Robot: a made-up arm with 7 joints.
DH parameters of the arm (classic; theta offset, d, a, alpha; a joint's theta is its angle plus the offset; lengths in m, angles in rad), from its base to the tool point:
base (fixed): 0.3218 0 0.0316 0
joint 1: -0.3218 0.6 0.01 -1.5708
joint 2: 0 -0.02 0.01 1.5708
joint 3: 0 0.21 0.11 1.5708
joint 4: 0 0.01 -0.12 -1.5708
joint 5: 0 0.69 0.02 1.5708
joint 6: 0 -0.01 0.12 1.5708
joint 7: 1.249 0 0.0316 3.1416
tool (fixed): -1.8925 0.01 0 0
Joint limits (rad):
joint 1: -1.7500..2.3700
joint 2: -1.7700..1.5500
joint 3: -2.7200..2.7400
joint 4: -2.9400..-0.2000
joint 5: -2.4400..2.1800
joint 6: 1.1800..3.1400
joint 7: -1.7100..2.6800
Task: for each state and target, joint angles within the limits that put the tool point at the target. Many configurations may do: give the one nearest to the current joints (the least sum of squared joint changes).
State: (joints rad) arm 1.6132 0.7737 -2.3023 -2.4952 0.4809 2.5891 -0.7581
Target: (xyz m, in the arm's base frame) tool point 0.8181 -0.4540 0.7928
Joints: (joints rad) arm 1.4213 0.3645 -1.9821 -1.9897 0.4099 2.1978 -0.8600
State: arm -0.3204 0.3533 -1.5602 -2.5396 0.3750 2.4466 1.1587
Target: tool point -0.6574 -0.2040 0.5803
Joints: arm -0.5713 0.7438 -2.0694 -2.6132 0.4333 2.5775 1.1590
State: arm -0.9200 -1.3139 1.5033 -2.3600 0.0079 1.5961 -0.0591
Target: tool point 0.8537 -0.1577 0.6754
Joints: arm -1.4677 -1.2043 1.4277 -2.2255 -0.0039 1.6239 -0.1476
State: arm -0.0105 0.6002 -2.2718 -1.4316 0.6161 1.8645 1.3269
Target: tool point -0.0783 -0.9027 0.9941
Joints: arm -0.4541 0.8078 -1.6541 -1.3683 0.6031 1.7395 1.2121
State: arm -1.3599 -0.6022 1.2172 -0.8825 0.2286 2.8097 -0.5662
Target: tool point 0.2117 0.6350 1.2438
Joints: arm -0.6945 -1.0367 1.0867 -1.3790 0.4328 3.1400 -0.4310
